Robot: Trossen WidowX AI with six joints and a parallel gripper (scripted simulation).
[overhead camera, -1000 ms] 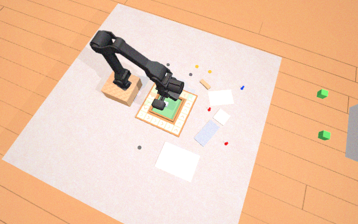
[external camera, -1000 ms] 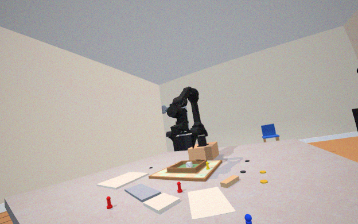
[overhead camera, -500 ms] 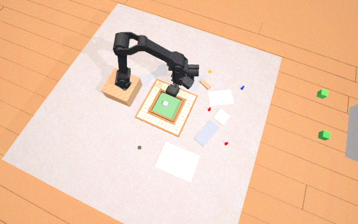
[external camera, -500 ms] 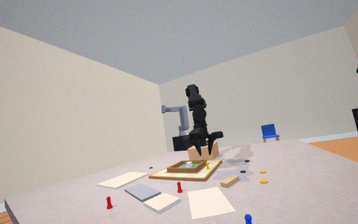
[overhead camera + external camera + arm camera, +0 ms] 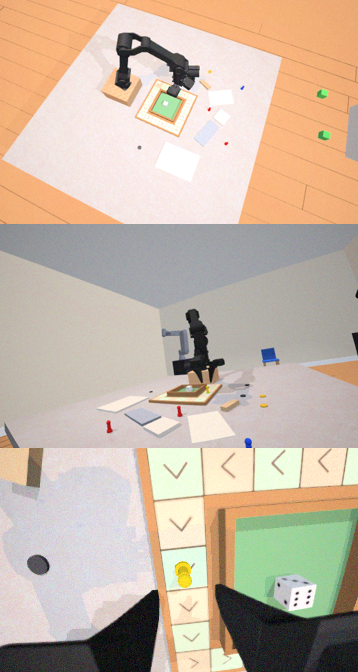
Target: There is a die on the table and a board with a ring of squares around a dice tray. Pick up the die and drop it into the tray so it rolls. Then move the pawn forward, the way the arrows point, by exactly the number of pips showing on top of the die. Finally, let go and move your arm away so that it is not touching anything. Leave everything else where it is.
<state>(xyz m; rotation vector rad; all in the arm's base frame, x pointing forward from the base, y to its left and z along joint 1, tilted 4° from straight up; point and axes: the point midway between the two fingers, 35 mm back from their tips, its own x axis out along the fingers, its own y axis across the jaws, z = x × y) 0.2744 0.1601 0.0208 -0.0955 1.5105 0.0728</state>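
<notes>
The yellow pawn lies 30 mm below my gripper tip. From my gripper tip the other things lie so: wooden block: 110 mm ahead, 140 mm to the left, 50 mm below; white die: 20 mm behind, 120 mm to the right, 30 mm below; blue pawn: 330 mm ahead, 240 mm to the left, 40 mm below.
</notes>
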